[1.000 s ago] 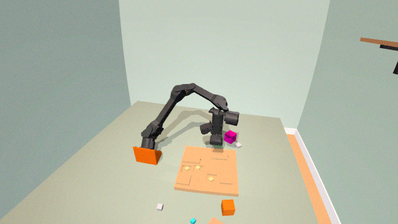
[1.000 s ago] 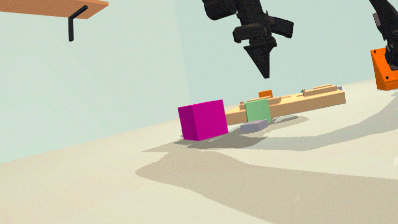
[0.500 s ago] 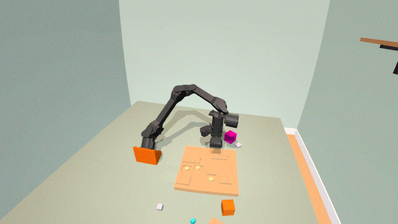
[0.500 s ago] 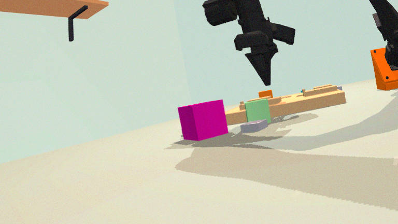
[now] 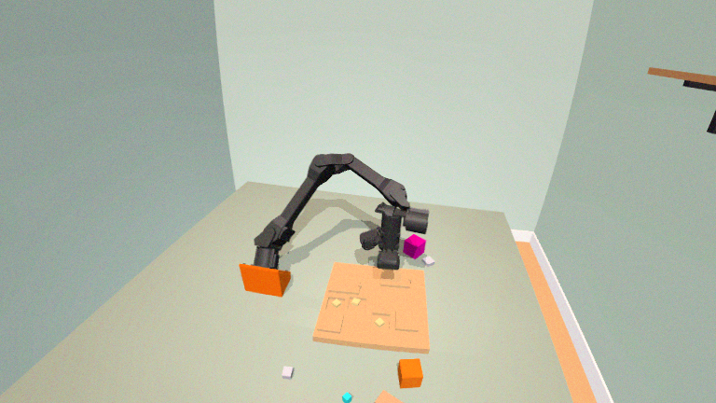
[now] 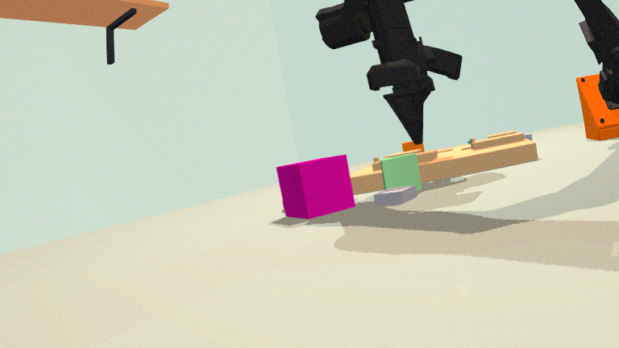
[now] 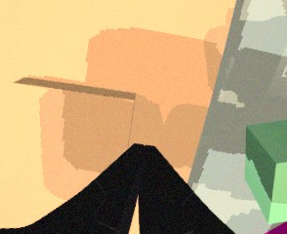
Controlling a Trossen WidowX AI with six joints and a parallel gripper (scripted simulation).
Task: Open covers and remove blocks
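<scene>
Right now the tan puzzle board is 13 cm to the right of my gripper tip, 3 cm below it and 2 cm behind it. Also, from my gripper tip: tan piece 41 cm to the right, 5 cm ahead, 4 cm below; orange cube 33 cm to the right, 9 cm ahead, 2 cm below; green block 9 cm to the left, 3 cm below, 1 cm ahead.
</scene>
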